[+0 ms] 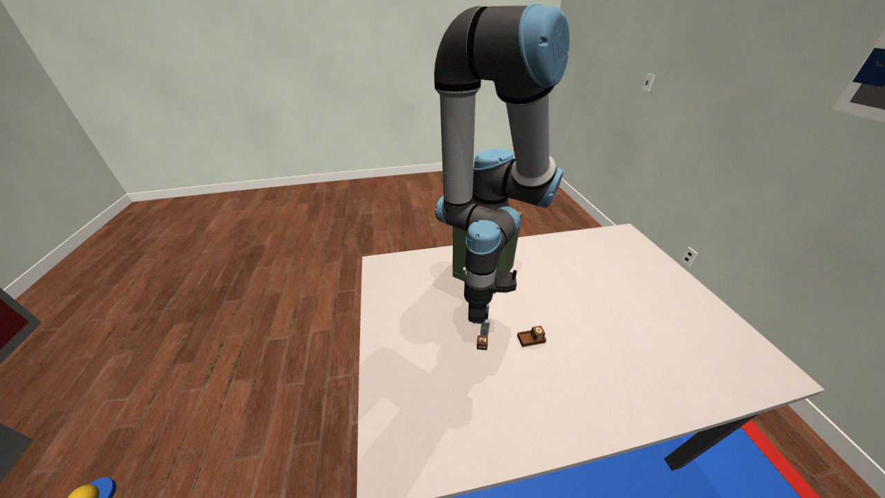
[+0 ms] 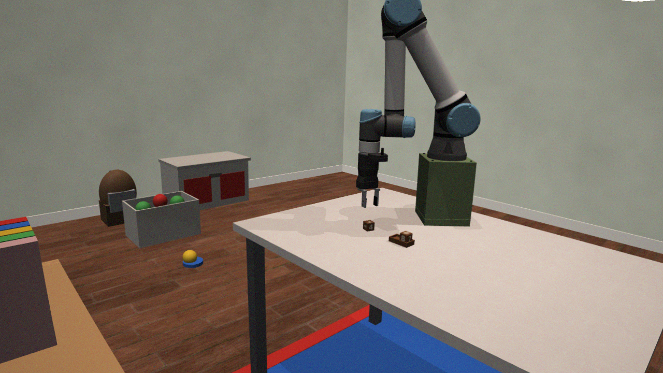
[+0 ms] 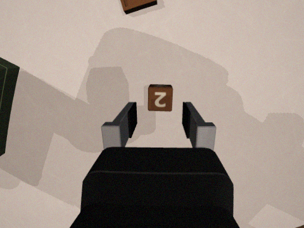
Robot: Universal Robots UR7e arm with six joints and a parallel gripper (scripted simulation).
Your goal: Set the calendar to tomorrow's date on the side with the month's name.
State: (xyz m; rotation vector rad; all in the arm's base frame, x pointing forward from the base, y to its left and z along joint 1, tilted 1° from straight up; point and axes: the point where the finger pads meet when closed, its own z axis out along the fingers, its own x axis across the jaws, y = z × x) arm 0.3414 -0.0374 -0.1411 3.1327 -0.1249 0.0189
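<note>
My hand is 9 cm above the brown cube.
</note>
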